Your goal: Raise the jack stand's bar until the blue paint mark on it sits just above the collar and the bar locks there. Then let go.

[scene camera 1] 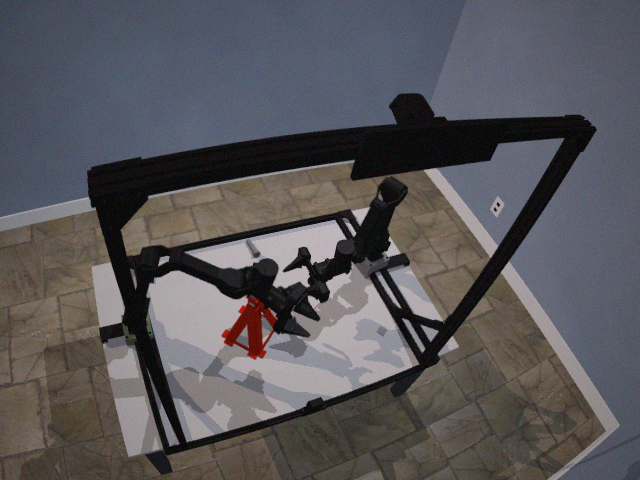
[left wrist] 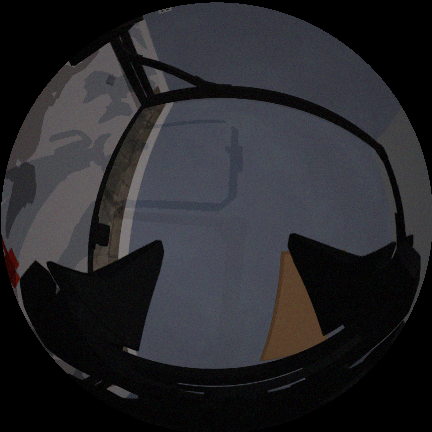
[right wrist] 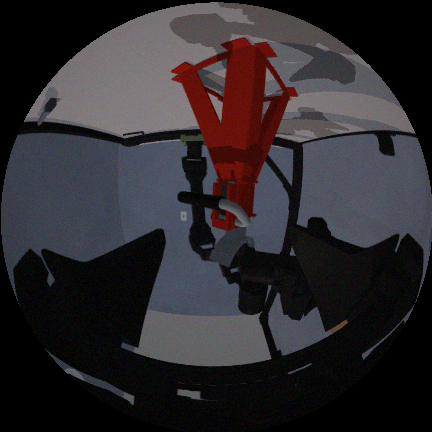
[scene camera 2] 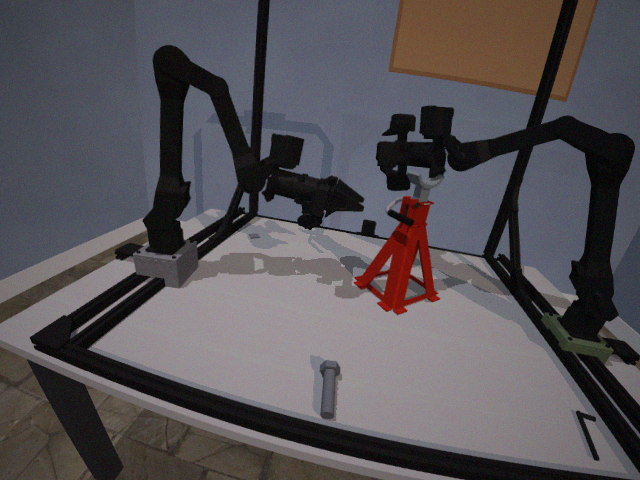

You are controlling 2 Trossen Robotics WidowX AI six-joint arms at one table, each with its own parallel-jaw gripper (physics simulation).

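Seen in the pictures: left gripper, fingertip midpoint: [scene camera 1: 314,328] [left wrist: 227,244]; right gripper, fingertip midpoint: [scene camera 1: 288,282] [right wrist: 229,233] [scene camera 2: 363,204]; left arm's base at its link origin: [right wrist: 194,142] [scene camera 2: 577,330]; right arm's base at its link origin: [scene camera 1: 372,253] [scene camera 2: 166,247].
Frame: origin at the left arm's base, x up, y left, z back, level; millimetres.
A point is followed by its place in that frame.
The red jack stand [scene camera 1: 254,330] {y -141, x 59, z -376 mm} [scene camera 2: 398,268] {y -29, x 43, z -406 mm} [right wrist: 245,100] {y -80, x 43, z -453 mm} stands upright on the table. Its grey bar [scene camera 2: 421,193] {y -75, x 205, z -392 mm} rises from the top collar and ends in a curved saddle [scene camera 2: 429,180] {y -109, x 230, z -377 mm} [right wrist: 227,249] {y -74, x 226, z -415 mm}. A bent lever with a black grip [scene camera 2: 400,215] {y -31, x 161, z -428 mm} [right wrist: 200,199] {y -38, x 154, z -439 mm} sits at the collar. I cannot make out the blue mark. My left gripper [scene camera 1: 313,326] {y -282, x 260, z -492 mm} [left wrist: 227,244] {y -282, x 260, z -492 mm} is open and empty; in scene camera 2 its arm overlaps the saddle, and contact cannot be told. My right gripper [scene camera 2: 362,204] {y -57, x 163, z -507 mm} [right wrist: 229,233] {y -57, x 163, z -507 mm} is open and empty, level with the collar and apart from the lever.
A grey bolt [scene camera 1: 252,248] {y 247, x -24, z -490 mm} [scene camera 2: 328,392] {y 268, x -23, z -492 mm} and a black hex key [scene camera 2: 588,434] {y 231, x -37, z -95 mm} lie on the table. A small grey square piece [scene camera 1: 381,330] {y -213, x -40, z -832 mm} [scene camera 2: 253,236] {y -206, x -40, z -833 mm} lies near the frame rail. Black frame posts and rails surround the work area. Both forearms are close together near the stand.
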